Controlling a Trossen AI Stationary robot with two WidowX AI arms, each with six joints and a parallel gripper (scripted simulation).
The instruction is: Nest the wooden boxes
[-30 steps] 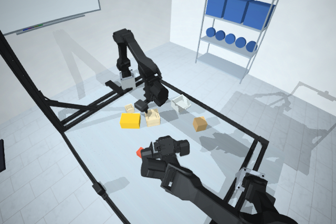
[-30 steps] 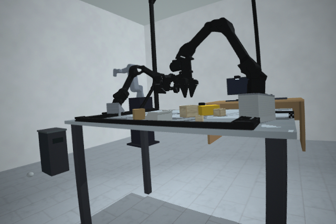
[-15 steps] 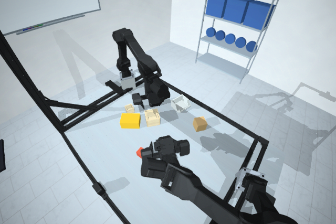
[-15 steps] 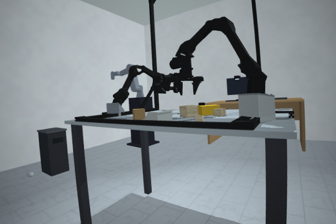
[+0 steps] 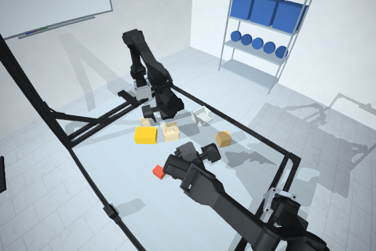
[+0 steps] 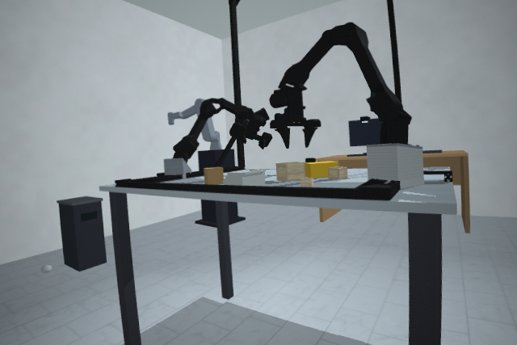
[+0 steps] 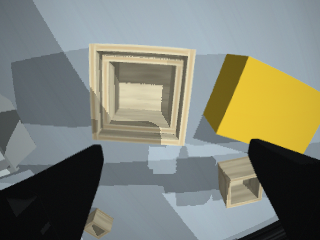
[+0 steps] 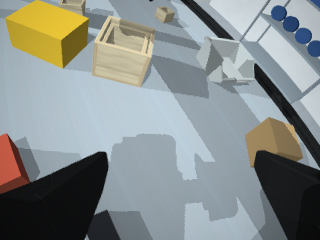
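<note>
The dark block lies 14 cm below my right hand and 3 cm behind it. Round my right hand: yellow block: 29 cm to the left, 12 cm below, 4 cm behind; then tan block: 24 cm ahead, 12 cm below, 1 cm to the left; then red block: 13 cm below, 11 cm behind, 9 cm to the left.
Right now the yellow block is 12 cm below my left hand, 9 cm behind it and 4 cm to the left of it. Also, from my left hand: white tray (23 cm ahead, 12 cm below, 6 cm to the right); then dark block (25 cm to the right, 14 cm below, 8 cm behind); then red block (16 cm to the right, 16 cm behind, 13 cm below).
</note>
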